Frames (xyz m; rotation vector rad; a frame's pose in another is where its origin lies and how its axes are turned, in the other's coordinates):
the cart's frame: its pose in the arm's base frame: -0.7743 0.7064 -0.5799 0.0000 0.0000 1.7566
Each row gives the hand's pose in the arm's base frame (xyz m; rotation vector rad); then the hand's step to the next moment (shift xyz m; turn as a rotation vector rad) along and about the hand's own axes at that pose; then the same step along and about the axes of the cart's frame.
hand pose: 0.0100 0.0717 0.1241 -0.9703 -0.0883 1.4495
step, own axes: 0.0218 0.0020 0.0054 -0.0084 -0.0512 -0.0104
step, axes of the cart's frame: 0.0206 -0.0032 -0.0085 -0.0117 -0.0433 0.0281
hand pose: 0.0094 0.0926 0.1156 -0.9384 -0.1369 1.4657
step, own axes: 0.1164 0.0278 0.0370 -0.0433 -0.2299 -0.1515
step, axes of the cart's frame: 0.1167 0.0033 -0.0454 -0.1156 -0.2464 0.0601
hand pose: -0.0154 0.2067 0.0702 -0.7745 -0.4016 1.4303
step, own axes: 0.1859 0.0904 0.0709 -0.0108 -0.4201 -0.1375
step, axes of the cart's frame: 0.2066 0.0518 -0.0490 -0.0983 -0.3850 0.1939
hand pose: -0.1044 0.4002 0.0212 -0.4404 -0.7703 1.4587
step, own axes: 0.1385 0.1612 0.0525 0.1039 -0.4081 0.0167
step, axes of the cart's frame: 0.1684 0.1313 -0.0482 0.0083 -0.2799 0.3150
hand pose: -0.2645 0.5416 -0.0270 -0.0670 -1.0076 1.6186
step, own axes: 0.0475 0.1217 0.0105 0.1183 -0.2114 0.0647
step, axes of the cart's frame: 0.0589 0.1067 -0.0482 0.0350 -0.0985 0.2279
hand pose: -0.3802 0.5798 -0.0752 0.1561 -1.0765 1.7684
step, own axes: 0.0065 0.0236 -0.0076 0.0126 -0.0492 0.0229
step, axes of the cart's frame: 0.0114 0.0175 -0.0149 -0.0083 -0.0242 0.0495
